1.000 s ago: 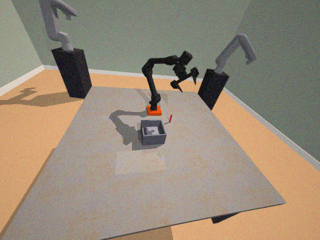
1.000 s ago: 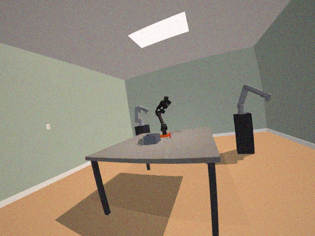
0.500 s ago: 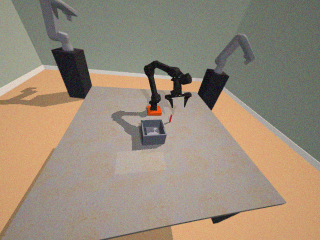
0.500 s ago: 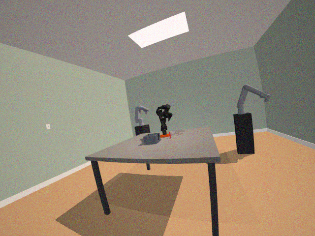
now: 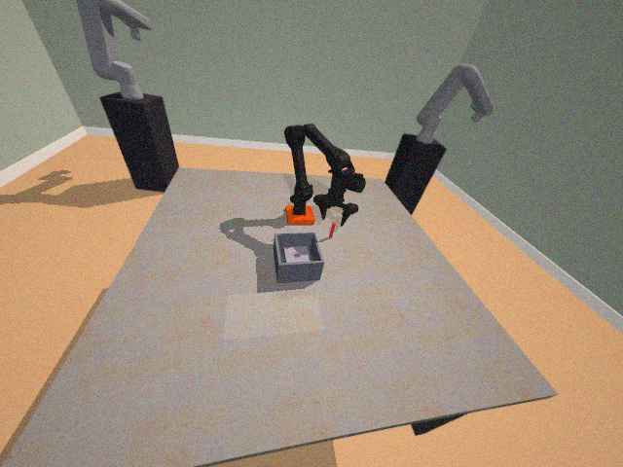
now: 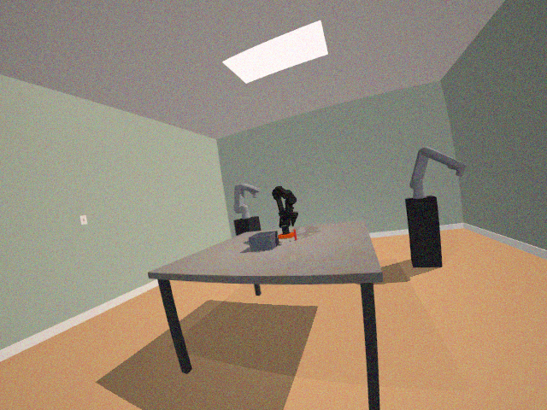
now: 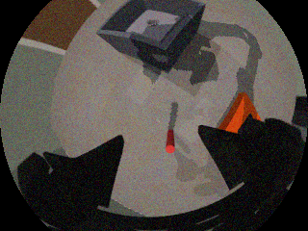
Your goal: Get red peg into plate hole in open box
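Right now the red peg is 30 mm behind my gripper tip, 20 mm to the left of it and 70 mm below it. From my gripper tip the other things lie so: grey box: 160 mm ahead, 140 mm to the right, 80 mm below; then light plate: 160 mm ahead, 140 mm to the right, 60 mm below.
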